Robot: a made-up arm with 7 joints. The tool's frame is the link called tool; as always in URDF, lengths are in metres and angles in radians. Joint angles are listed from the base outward.
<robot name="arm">
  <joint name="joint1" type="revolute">
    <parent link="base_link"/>
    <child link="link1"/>
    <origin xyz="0.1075 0.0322 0.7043" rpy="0 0 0"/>
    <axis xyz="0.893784 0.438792 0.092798"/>
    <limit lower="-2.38" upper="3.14"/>
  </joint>
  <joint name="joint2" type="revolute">
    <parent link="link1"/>
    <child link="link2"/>
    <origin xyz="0.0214 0.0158 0.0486" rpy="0 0 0"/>
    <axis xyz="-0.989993 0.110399 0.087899"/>
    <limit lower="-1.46" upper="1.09"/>
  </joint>
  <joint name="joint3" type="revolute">
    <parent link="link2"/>
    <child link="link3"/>
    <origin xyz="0.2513 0.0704 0.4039" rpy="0 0 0"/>
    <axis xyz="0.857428 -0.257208 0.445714"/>
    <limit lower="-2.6" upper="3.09"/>
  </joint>
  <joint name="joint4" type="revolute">
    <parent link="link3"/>
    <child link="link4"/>
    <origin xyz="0.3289 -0.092 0.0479" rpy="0 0 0"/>
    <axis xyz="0 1 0"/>
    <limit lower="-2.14" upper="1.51"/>
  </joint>
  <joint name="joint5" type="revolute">
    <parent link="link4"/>
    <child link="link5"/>
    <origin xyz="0.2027 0.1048 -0.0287" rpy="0 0 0"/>
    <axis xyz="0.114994 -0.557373 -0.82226"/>
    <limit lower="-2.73" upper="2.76"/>
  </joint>
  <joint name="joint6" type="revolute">
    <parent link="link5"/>
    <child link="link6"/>
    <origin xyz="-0.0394 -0.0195 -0.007" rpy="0 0 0"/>
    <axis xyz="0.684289 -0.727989 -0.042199"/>
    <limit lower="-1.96" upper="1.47"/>
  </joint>
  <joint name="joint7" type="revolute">
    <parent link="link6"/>
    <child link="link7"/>
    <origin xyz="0.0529 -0.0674 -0.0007" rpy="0 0 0"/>
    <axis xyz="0 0 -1"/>
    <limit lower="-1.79" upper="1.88"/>
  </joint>
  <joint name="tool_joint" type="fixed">
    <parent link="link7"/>
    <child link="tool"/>
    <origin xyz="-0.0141 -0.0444 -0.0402" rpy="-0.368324 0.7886 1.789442"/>
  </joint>
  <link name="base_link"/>
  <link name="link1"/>
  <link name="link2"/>
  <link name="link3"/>
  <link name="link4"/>
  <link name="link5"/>
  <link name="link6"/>
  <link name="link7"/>
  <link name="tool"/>
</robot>
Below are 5 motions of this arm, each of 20 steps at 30 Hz.
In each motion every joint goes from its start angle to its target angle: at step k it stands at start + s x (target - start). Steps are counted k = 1, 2, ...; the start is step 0. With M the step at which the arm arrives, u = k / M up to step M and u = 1 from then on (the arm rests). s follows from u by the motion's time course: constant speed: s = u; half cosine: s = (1 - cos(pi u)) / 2; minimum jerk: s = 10 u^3 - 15 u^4 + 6 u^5.
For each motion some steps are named. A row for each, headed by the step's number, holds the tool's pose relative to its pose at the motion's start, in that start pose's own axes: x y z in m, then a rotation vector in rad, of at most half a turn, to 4 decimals.
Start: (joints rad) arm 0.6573 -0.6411 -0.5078 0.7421 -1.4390 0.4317 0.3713
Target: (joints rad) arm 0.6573 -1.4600 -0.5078 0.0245 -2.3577 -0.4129 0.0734
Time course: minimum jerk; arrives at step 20
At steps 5, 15, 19, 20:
5: -0.0328 0.0013 0.0004 -0.0673 0.0571 0.2025
15: -0.2252 0.0035 0.0137 -0.4593 0.8992 1.4790
19: -0.2427 0.0086 0.0114 -0.4715 1.0574 1.5915
20: -0.2429 0.0086 0.0114 -0.4716 1.0593 1.5927

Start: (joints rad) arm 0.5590 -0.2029 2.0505 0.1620 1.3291 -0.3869 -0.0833
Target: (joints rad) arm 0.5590 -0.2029 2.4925 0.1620 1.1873 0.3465 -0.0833
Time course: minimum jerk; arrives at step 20
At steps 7, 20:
7: 0.0149 -0.0008 0.0210 -0.0956 -0.1364 -0.0899
20: 0.0476 -0.0099 0.1085 -0.3082 -0.5989 -0.4628

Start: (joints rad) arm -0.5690 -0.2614 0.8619 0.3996 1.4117 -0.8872 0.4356
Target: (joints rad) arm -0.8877 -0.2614 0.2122 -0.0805 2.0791 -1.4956 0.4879
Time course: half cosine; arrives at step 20
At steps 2, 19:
2: 0.0030 0.0012 0.0000 0.0128 0.0053 -0.0232
19: 0.0951 0.0170 0.0073 0.2719 -0.1894 -0.8074

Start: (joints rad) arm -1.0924 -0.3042 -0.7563 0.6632 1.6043 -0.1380 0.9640
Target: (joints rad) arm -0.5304 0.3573 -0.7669 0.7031 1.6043 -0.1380 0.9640
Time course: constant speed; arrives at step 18
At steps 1, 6, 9, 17, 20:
1: 0.0014 0.0095 0.0027 -0.0216 0.0037 -0.0038
6: 0.0051 0.0596 0.0151 -0.1301 0.0131 -0.0197
9: 0.0040 0.0913 0.0216 -0.1951 0.0116 -0.0270
17: -0.0119 0.1785 0.0337 -0.3630 -0.0192 -0.0398
20: -0.0153 0.1894 0.0347 -0.3831 -0.0257 -0.0408

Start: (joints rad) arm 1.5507 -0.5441 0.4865 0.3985 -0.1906 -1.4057 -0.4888
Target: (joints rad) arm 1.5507 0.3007 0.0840 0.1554 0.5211 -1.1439 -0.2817
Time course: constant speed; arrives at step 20
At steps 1, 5, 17, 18, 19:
1: -0.0044 -0.0120 0.0008 0.0481 -0.0397 -0.0443
5: -0.0194 -0.0615 0.0047 0.2622 -0.1674 -0.2268
17: -0.0520 -0.2346 0.0046 1.0413 -0.2064 -0.7701
18: -0.0541 -0.2507 0.0021 1.1098 -0.1835 -0.8114
19: -0.0561 -0.2669 -0.0010 1.1781 -0.1563 -0.8517

